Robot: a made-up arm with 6 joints. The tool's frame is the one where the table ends. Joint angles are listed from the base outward.
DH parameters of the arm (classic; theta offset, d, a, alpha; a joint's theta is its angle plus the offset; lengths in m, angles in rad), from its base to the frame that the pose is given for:
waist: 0 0.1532 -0.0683 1.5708
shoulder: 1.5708 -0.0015 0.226 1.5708
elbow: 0 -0.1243 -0.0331 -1.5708
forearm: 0 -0.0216 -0.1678 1.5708
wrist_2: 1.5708 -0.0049 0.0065 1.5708
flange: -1.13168 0 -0.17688 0
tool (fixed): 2.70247 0.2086 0 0
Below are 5 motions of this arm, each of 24 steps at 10 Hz.
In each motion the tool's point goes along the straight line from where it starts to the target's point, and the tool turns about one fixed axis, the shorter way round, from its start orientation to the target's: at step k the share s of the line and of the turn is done. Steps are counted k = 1, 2, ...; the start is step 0. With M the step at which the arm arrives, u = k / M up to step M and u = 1 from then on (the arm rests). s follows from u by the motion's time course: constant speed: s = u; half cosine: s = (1 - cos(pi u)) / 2; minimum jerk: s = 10 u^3 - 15 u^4 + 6 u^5.
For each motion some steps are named. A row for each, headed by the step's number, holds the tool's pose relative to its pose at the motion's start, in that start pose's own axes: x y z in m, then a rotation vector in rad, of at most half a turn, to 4 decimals.
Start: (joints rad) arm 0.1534 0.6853 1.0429 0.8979 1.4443 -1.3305
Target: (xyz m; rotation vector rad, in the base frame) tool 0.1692 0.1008 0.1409 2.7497 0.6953 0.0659
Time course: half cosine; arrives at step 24
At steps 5, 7, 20, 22, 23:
5: 0.0091 -0.0119 0.0090 0.0450 -0.0317 -0.0206
7: 0.0172 -0.0225 0.0171 0.0851 -0.0601 -0.0390
20: 0.0819 -0.1073 0.0814 0.4061 -0.2866 -0.1861
22: 0.0862 -0.1130 0.0857 0.4278 -0.3019 -0.1961
23: 0.0874 -0.1145 0.0869 0.4334 -0.3058 -0.1986

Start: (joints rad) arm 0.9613 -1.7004 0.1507 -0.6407 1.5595 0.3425
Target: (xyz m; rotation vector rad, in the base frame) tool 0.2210 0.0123 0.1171 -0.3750 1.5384 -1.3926
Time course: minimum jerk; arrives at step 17
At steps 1, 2, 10, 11, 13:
1: 0.0000 0.0003 0.0000 0.0000 -0.0004 -0.0012
2: 0.0002 0.0022 -0.0001 0.0000 -0.0026 -0.0090
10: 0.0118 0.1087 -0.0049 0.0005 -0.1264 -0.4376
11: 0.0135 0.1248 -0.0057 0.0006 -0.1452 -0.5025
13: 0.0162 0.1496 -0.0068 0.0007 -0.1740 -0.6024

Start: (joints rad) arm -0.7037 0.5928 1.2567 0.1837 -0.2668 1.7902
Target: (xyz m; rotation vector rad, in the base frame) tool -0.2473 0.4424 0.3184 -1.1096 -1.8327 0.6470
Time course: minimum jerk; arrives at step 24
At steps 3, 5, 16, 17, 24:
3: 0.0001 0.0004 -0.0011 -0.0149 -0.0023 0.0030
5: 0.0002 0.0014 -0.0044 -0.0598 -0.0092 0.0120
16: 0.0027 0.0173 -0.0545 -0.7326 -0.1131 0.1475
17: 0.0029 0.0185 -0.0584 -0.7860 -0.1214 0.1583
24: 0.0034 0.0219 -0.0689 -0.9272 -0.1432 0.1867

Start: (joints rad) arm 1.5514 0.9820 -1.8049 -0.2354 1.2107 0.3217
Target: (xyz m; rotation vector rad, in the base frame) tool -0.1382 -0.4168 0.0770 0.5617 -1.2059 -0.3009
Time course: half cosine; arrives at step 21
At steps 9, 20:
9: -0.0913 0.0817 -0.0150 -0.2163 -0.1419 -0.4965
20: -0.2335 0.2089 -0.0383 -0.5533 -0.3630 -1.2701

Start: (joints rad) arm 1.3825 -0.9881 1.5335 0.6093 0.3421 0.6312
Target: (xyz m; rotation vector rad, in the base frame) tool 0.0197 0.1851 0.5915 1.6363 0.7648 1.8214
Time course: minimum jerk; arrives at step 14
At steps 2, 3, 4, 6, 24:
2: -0.0010 0.0044 -0.0010 0.0102 0.0180 0.0229
3: -0.0030 0.0133 -0.0030 0.0304 0.0537 0.0684
4: -0.0063 0.0277 -0.0062 0.0633 0.1118 0.1425
6: -0.0159 0.0703 -0.0159 0.1609 0.2842 0.3624
24: -0.0433 0.1911 -0.0431 0.4375 0.7727 0.9851

